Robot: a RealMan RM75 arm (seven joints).
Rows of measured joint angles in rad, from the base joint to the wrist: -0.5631, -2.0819, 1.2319, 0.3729, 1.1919, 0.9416, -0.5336; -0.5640, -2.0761, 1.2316, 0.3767, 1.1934, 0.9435, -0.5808; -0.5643, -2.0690, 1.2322, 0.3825, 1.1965, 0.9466, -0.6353; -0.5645, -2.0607, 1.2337, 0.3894, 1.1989, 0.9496, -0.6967; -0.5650, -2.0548, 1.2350, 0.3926, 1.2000, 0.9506, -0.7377; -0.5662, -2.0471, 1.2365, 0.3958, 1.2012, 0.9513, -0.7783; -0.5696, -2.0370, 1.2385, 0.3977, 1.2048, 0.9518, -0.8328; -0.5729, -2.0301, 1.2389, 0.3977, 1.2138, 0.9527, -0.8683; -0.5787, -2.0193, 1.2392, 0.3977, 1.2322, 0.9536, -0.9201; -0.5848, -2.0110, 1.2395, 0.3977, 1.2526, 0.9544, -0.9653; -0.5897, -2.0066, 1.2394, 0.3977, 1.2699, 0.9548, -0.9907; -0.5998, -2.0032, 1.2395, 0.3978, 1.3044, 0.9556, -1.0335; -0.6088, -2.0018, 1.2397, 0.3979, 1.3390, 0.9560, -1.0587; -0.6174, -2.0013, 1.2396, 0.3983, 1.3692, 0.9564, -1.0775; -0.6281, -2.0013, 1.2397, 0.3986, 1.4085, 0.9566, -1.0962; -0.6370, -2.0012, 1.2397, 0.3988, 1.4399, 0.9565, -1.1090
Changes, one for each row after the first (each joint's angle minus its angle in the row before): -0.0009, 0.0058, -0.0003, 0.0038, 0.0015, 0.0019, -0.0472; -0.0003, 0.0071, 0.0006, 0.0058, 0.0031, 0.0031, -0.0545; -0.0002, 0.0083, 0.0015, 0.0069, 0.0024, 0.0030, -0.0614; -0.0005, 0.0059, 0.0013, 0.0032, 0.0011, 0.0010, -0.0410; -0.0012, 0.0077, 0.0015, 0.0032, 0.0012, 0.0007, -0.0406; -0.0034, 0.0101, 0.0020, 0.0019, 0.0036, 0.0005, -0.0545; -0.0033, 0.0069, 0.0004, 0.0000, 0.0090, 0.0009, -0.0355; -0.0058, 0.0108, 0.0003, 0.0000, 0.0184, 0.0009, -0.0518; -0.0061, 0.0083, 0.0003, 0.0000, 0.0204, 0.0008, -0.0452; -0.0049, 0.0044, -0.0001, 0.0000, 0.0173, 0.0004, -0.0254; -0.0101, 0.0034, 0.0001, 0.0001, 0.0345, 0.0008, -0.0428; -0.0090, 0.0014, 0.0002, 0.0001, 0.0346, 0.0004, -0.0252; -0.0086, 0.0005, -0.0001, 0.0004, 0.0302, 0.0004, -0.0188; -0.0107, 0.0000, 0.0001, 0.0003, 0.0393, 0.0002, -0.0187; -0.0089, 0.0001, 0.0000, 0.0002, 0.0314, -0.0001, -0.0128
